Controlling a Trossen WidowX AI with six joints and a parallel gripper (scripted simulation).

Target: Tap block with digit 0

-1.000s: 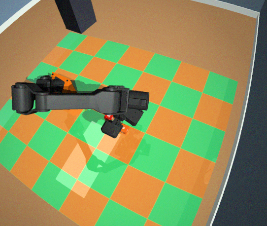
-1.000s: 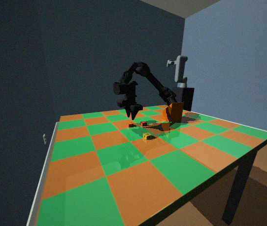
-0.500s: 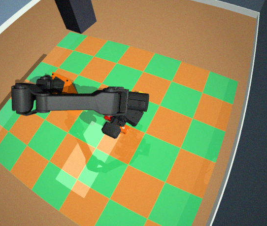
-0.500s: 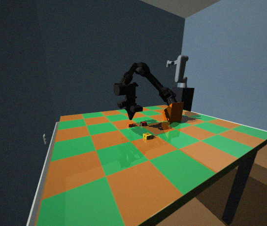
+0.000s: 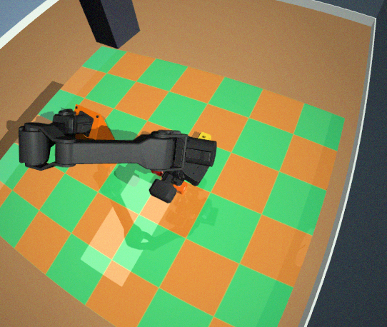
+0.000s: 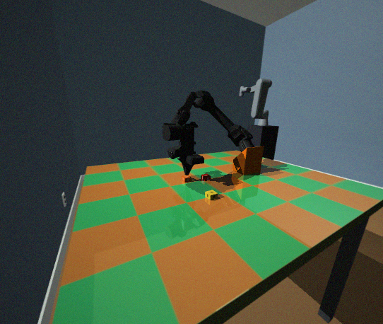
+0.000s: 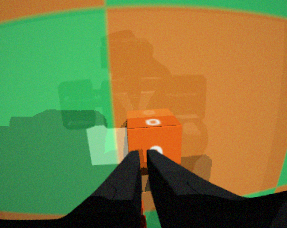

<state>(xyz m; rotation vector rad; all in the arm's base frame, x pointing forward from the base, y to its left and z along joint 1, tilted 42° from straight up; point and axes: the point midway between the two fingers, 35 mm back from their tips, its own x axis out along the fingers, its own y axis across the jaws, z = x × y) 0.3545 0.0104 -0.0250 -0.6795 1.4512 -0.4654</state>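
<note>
Now: the red block 9 cm behind my gripper tip and 2 cm below it.
</note>
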